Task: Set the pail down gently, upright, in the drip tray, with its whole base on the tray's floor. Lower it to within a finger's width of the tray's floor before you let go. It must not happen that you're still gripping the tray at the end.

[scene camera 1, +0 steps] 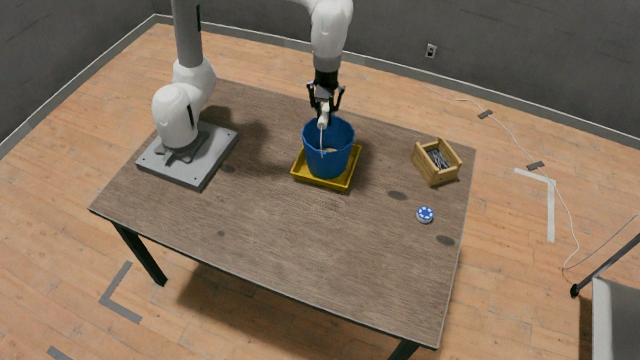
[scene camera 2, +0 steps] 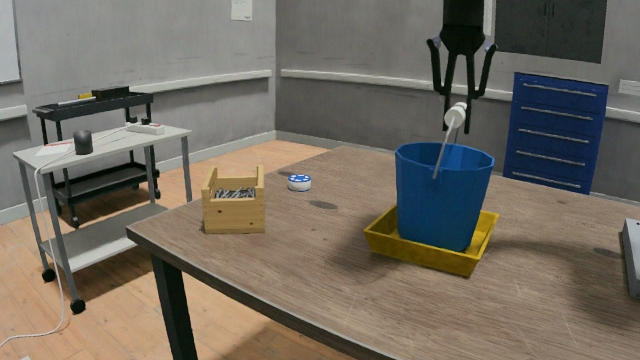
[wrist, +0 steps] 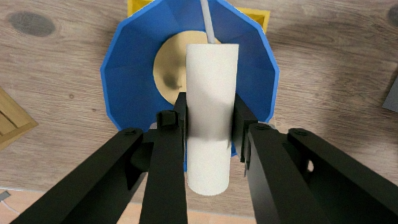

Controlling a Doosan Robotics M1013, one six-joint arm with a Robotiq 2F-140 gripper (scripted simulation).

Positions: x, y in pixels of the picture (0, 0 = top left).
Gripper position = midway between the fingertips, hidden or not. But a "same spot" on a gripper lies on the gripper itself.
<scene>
my gripper: scene camera 1; scene camera 2 456, 131; wrist
same spot on my gripper: (wrist: 276, 164) = (scene camera 1: 319, 102)
</scene>
